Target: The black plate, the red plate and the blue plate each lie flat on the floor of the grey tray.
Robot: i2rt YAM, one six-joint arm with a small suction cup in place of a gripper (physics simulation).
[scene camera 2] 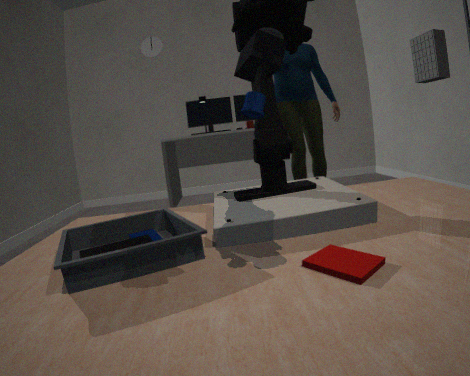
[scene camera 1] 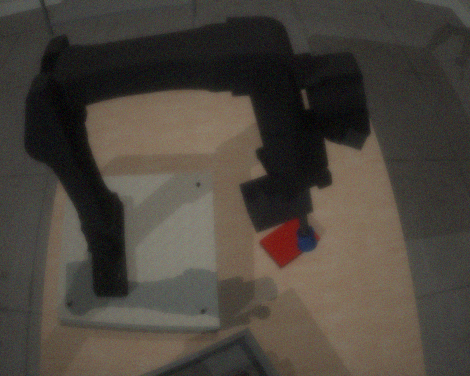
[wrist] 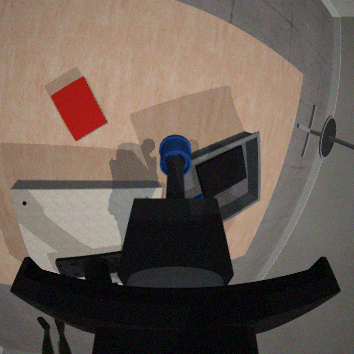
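Seen in the pictures: hand, tool point: [scene camera 2: 251,114] [scene camera 1: 307,244] [wrist: 174,148]; arm's base, link origin: [scene camera 2: 275,192] [scene camera 1: 108,249] [wrist: 95,263].
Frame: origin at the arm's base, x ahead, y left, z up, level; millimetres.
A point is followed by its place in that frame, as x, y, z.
Note:
My gripper, a blue suction cup [scene camera 1: 306,242] [scene camera 2: 253,105] [wrist: 175,150], is open, with no plate on it, and hangs high above the table. The red plate [scene camera 1: 281,246] {334, -13, -35} [scene camera 2: 345,262] {366, -4, -35} [wrist: 80,110] {351, -6, -35} lies flat on the table outside the tray; the cup partly covers it in scene camera 1. The black plate [scene camera 2: 112,246] {184, -363, -23} [wrist: 222,171] {214, -338, -26} is inside the grey tray [scene camera 1: 248,336] {241, -199, 5} [scene camera 2: 130,268] {284, -307, -28} [wrist: 254,170] {219, -443, -8}. Part of the blue plate [scene camera 2: 145,234] {94, -313, -33} [wrist: 200,197] {141, -288, -32} shows beside the black one in the tray. I cannot tell whether these two overlap or lie fully flat.
The arm stands on a thick pale base slab [scene camera 1: 175,240] {135, 9, -2} [scene camera 2: 310,217] {210, 7, -12} [wrist: 55,215] {155, 63, -1}, between the tray and the red plate in scene camera 2. The tray's raised walls stand near the slab. A desk [scene camera 2: 215,152] with monitors and a standing person [scene camera 2: 300,80] are in the background.

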